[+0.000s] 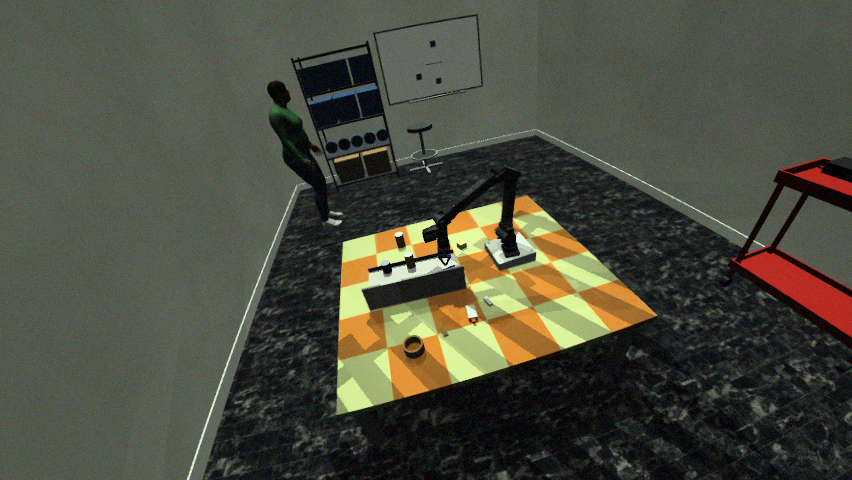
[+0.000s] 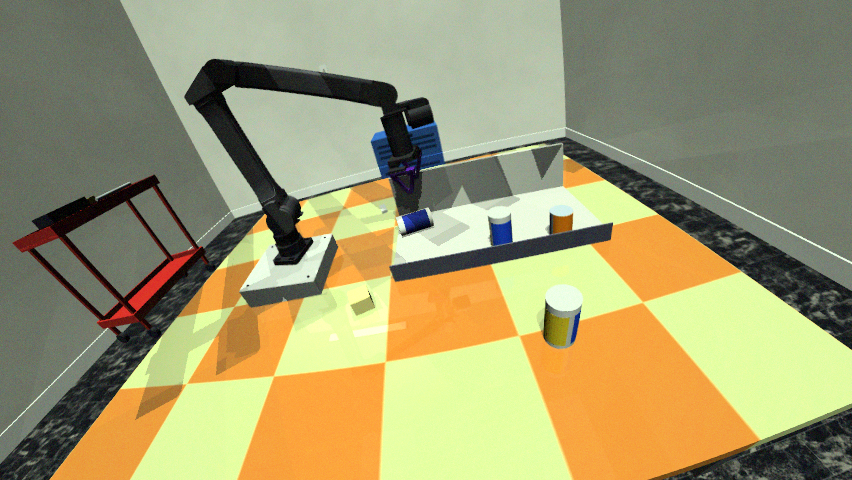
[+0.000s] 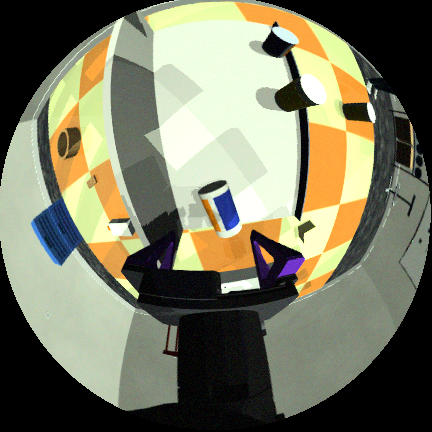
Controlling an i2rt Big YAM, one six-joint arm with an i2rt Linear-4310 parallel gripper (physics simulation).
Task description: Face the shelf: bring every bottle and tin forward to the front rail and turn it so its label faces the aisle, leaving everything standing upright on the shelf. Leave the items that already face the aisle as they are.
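Places are measured from the arm's base along level axes (x ahead, y left, z up), in metres.
Where they show: gripper, between the fingertips: (image 1: 445, 260) (image 2: 413, 186) (image 3: 212, 234); arm's base, origin of its link: (image 1: 510, 250) (image 2: 294, 252).
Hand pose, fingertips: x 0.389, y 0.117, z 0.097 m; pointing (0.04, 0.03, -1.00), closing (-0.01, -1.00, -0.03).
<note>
Each offset is from my fingertips to the centre of the thing.
A white shelf (image 1: 417, 290) (image 2: 500, 257) (image 3: 215, 75) has a dark front rail and a tall back panel. A blue, white and orange can {dx -0.020, dy -0.017, dz -0.104 m} (image 2: 415, 221) (image 3: 220, 209) lies on its side at the shelf's end nearest the arm. A white-capped bottle {dx +0.218, dy -0.147, dz -0.085 m} (image 1: 409, 261) (image 2: 500, 231) (image 3: 292, 96) stands upright at the rail, blue side outward. A shorter tin {dx +0.366, dy -0.130, dz -0.098 m} (image 1: 386, 267) (image 2: 561, 221) (image 3: 277, 44) stands by the rail, orange side outward. A yellow-and-blue capped bottle {dx +0.297, dy -0.408, dz -0.106 m} (image 1: 400, 240) (image 2: 558, 329) (image 3: 356, 111) stands on the table before the rail. My gripper (image 2: 409, 186) (image 3: 212, 234) is open and empty above the lying can.
A pale yellow block {dx -0.114, dy -0.295, dz -0.137 m} (image 1: 461, 245) (image 2: 361, 301) lies between the arm base (image 2: 289, 277) and the rail side. Behind the back panel are a round bowl {dx +0.195, dy +0.435, dz -0.131 m} (image 1: 413, 347) (image 3: 69, 143), a small white box {dx -0.098, dy +0.281, dz -0.142 m} (image 1: 471, 313) (image 3: 121, 227) and a grey piece {dx -0.192, dy +0.202, dz -0.150 m} (image 1: 487, 301).
</note>
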